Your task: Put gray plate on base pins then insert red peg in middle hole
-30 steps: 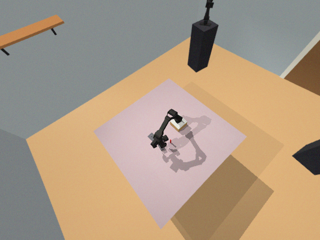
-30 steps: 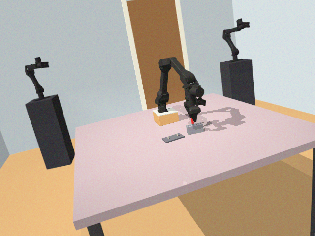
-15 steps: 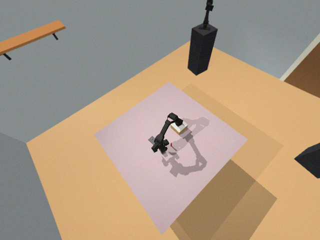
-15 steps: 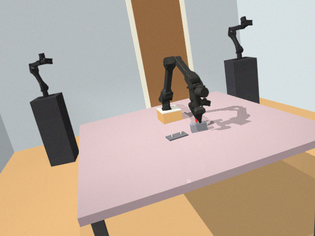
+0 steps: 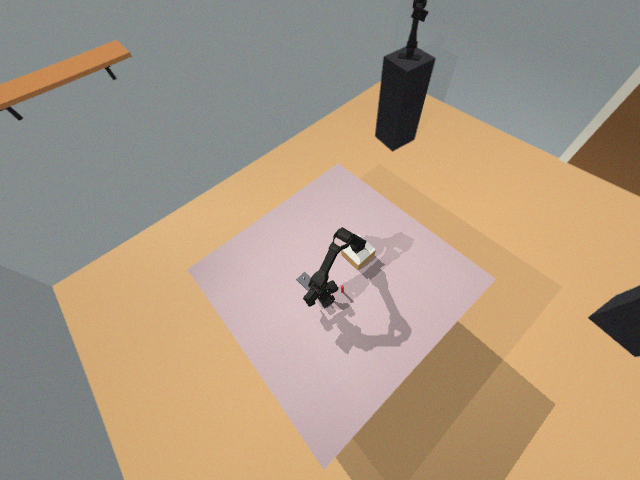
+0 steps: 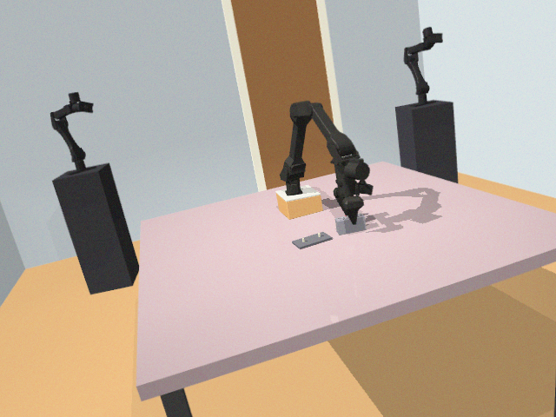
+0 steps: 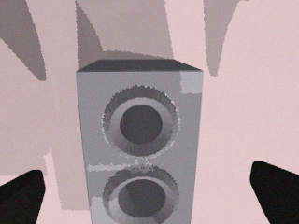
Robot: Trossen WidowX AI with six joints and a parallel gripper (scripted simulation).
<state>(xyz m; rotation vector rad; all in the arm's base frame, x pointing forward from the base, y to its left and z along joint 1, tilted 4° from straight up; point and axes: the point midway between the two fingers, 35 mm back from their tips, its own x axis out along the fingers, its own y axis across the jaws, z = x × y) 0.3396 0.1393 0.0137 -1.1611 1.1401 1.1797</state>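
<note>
Right now the gray plate is right at my gripper tip. From my gripper tip the other things lie so: dark base (150 mm to the right, 30 mm below, 20 mm ahead); then red peg (130 mm behind, 20 mm to the left).
</note>
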